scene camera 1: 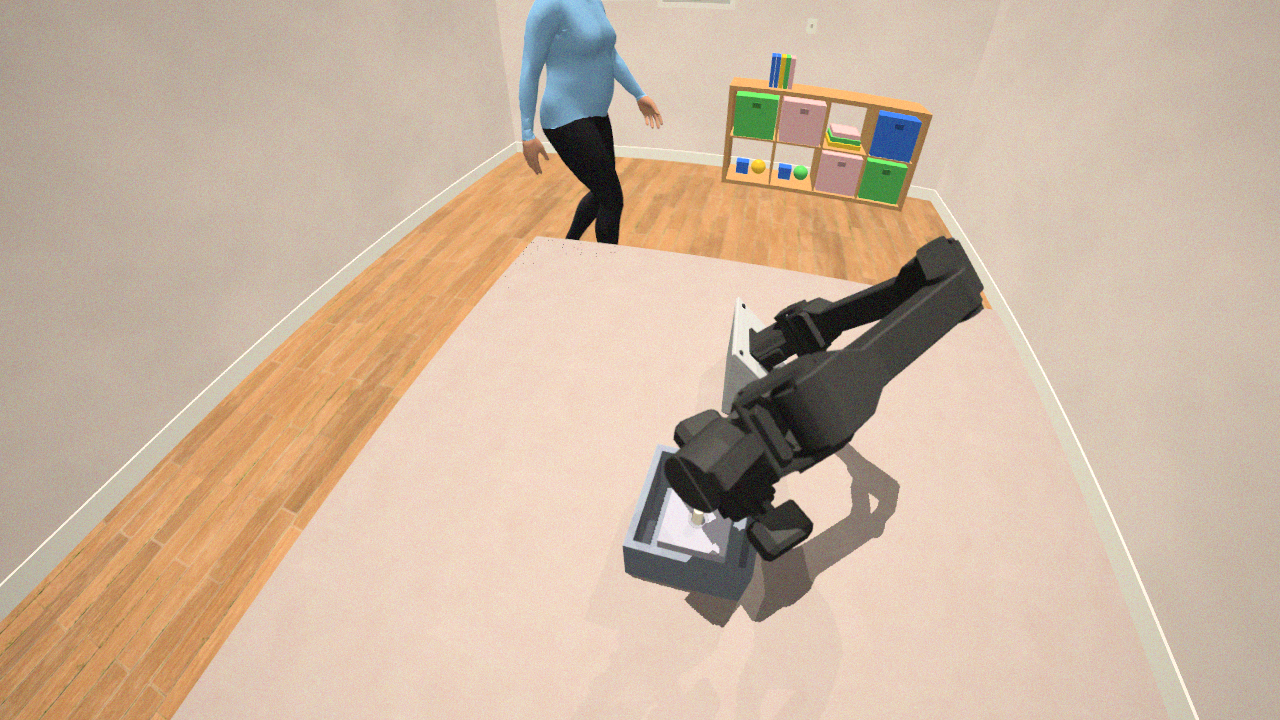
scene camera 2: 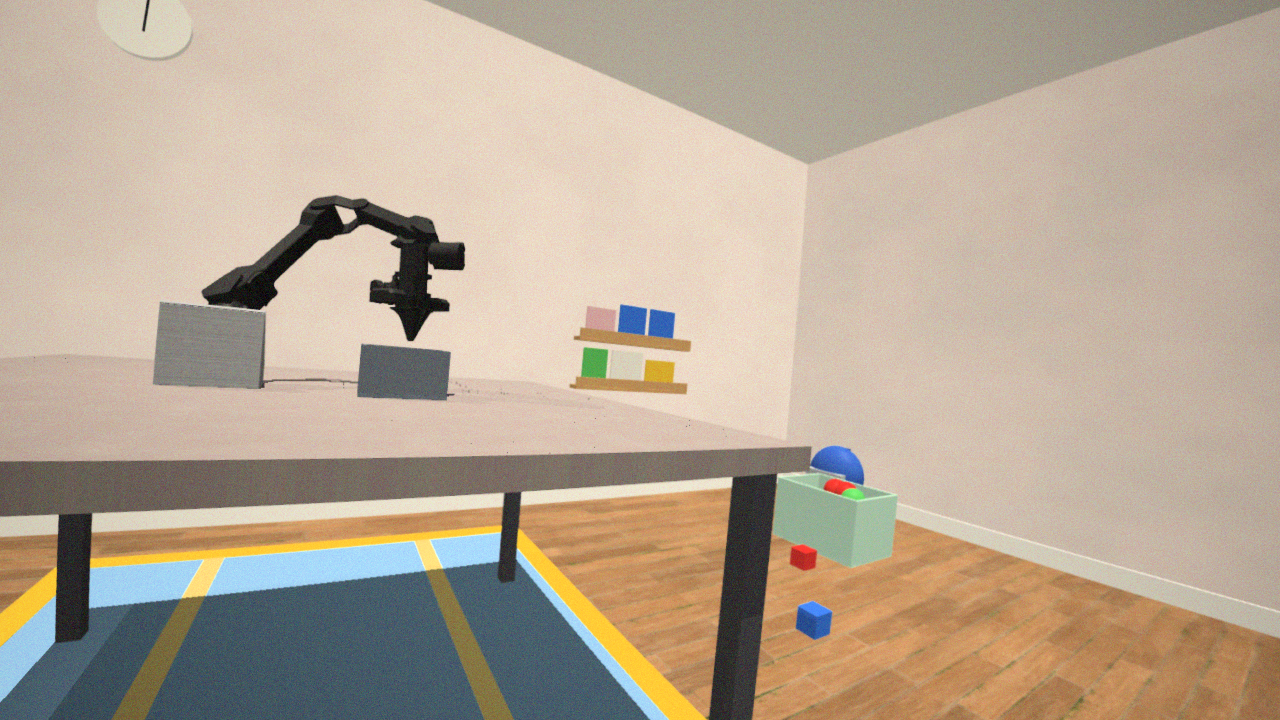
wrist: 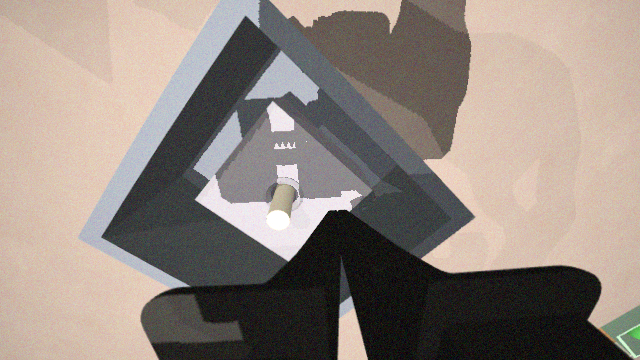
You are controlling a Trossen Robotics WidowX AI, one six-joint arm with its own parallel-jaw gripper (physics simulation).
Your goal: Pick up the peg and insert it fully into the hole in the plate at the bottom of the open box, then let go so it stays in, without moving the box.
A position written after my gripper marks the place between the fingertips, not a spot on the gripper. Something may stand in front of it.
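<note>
There's a blue-grey box point(scene camera 1: 729, 579), and you'd find the box point(scene camera 2: 393, 372) and point(wrist: 147, 217) too. I can also see a grey plate point(scene camera 1: 678, 533), again at point(wrist: 283, 147), but scene camera 2 misses the plate, since it's hidden by the box. As for me, there's my gripper point(scene camera 1: 725, 515), point(scene camera 2: 410, 341) and point(wrist: 337, 218).
</note>
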